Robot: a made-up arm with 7 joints.
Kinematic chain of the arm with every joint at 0, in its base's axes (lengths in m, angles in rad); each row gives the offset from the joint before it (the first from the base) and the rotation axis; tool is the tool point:
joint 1: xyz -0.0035 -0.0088 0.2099 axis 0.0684 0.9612 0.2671
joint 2: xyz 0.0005 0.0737 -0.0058 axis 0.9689 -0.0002 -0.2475
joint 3: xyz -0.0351 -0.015 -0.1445 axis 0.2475 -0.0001 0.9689
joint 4: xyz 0.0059 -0.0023 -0.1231 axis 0.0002 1 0
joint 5: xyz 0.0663 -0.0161 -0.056 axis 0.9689 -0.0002 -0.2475
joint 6: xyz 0.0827 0.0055 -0.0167 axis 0.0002 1 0
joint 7: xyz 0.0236 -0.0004 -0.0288 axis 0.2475 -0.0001 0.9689
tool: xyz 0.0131 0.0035 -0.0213
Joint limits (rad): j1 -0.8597..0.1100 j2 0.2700..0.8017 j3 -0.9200..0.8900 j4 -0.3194..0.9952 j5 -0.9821..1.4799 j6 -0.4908..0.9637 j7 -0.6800..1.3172
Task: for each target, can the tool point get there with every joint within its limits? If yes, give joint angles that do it. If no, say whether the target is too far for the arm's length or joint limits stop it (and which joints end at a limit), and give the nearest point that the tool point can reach.
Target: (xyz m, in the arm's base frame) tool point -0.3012 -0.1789 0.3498
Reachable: no: joint limits stop it (at a limit: joint 1, joint 2, joint 3, joint 4, joint 5, joint 6, joint 7) | nearest point -0.0480 -0.0696 -0.1298 | short by 0.553 m
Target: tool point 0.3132 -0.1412 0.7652
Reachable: no: too far | nearest point 0.3243 0.1836 0.2506 | short by 0.609 m
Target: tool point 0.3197 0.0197 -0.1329
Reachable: yes | joints -0.7779 0.3551 -0.7650 0.4010 -0.0641 0.6127 -0.4061
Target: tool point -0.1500 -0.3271 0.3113
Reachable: no: joint limits stop it (at a limit: joint 1, joint 2, joint 3, joint 4, joint 5, joint 6) | nearest point 0.2468 -0.1386 0.0612 | short by 0.505 m
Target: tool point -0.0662 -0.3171 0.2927
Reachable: no: joint limits stop it (at a limit: joint 1, joint 2, joint 3, joint 4, joint 5, joint 6) | nearest point 0.2469 -0.1392 0.0610 | short by 0.428 m
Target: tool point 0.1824 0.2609 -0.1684
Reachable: yes | joints -0.2597 0.5245 -0.0900 0.6340 0.9726 0.3098 0.1661
